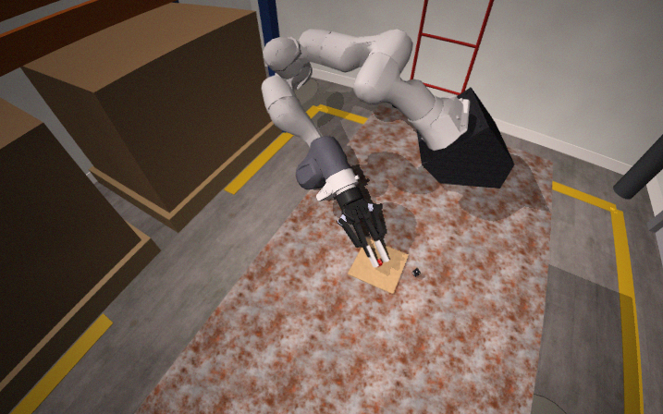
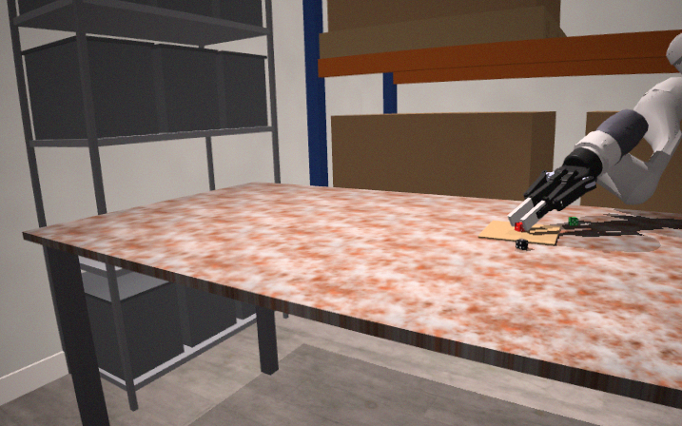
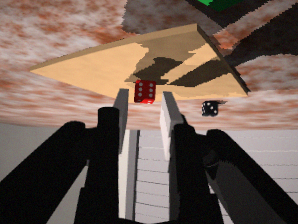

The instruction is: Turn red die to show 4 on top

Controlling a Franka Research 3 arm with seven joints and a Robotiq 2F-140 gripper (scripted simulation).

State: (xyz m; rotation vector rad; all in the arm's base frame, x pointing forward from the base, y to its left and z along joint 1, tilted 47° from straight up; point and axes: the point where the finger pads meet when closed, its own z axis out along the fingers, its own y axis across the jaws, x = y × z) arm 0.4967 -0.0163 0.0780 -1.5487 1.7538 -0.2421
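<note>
Now: hand 1 cm short of the red die, 1 cm to the right of it and 2 cm above it. The rest, counted from my hand: green die (8 cm behind, 9 cm to the right, 3 cm below); tan mat (1 cm ahead, 2 cm to the left, 3 cm below); black die (1 cm behind, 12 cm to the left, 3 cm below).
</note>
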